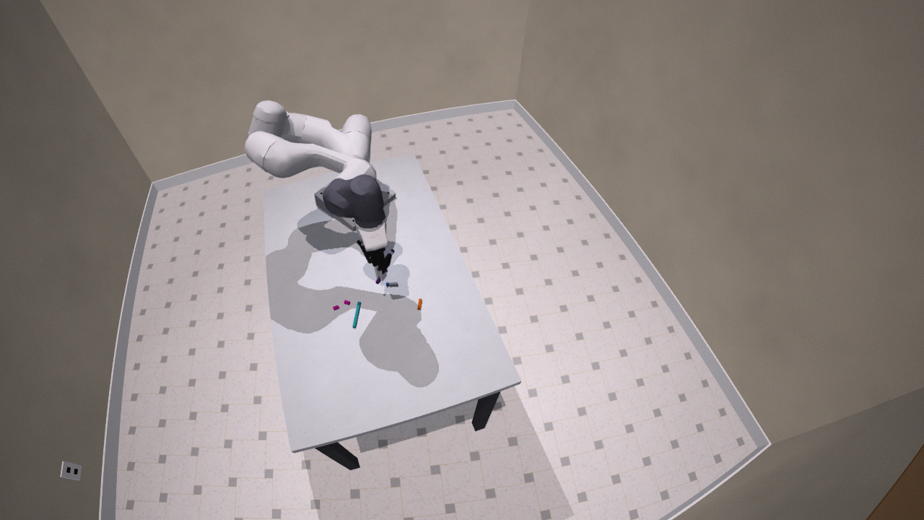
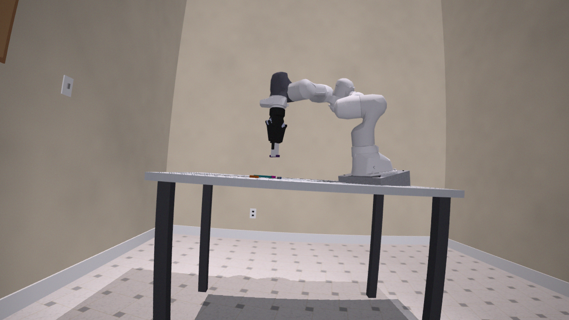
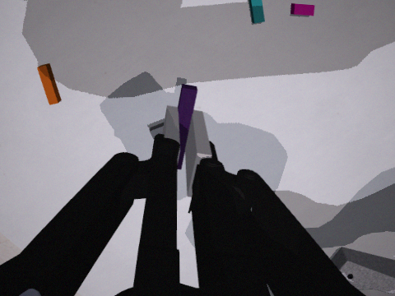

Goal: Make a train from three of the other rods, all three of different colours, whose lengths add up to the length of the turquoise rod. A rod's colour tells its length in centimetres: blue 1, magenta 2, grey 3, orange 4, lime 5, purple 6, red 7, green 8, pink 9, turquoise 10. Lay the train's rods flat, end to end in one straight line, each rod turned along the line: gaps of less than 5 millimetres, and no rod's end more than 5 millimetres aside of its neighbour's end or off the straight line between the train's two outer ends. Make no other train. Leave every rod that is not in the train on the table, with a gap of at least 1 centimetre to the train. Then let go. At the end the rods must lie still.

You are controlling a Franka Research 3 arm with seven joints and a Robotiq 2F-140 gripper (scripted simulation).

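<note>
The grey rod lies 3 cm behind my hand, 4 cm to the left of it and 13 cm below it. Round my hand: turquoise rod: 6 cm ahead, 11 cm to the right, 13 cm below; purple rod: 3 cm below; blue rod: 3 cm behind, 2 cm to the left, 13 cm below.
</note>
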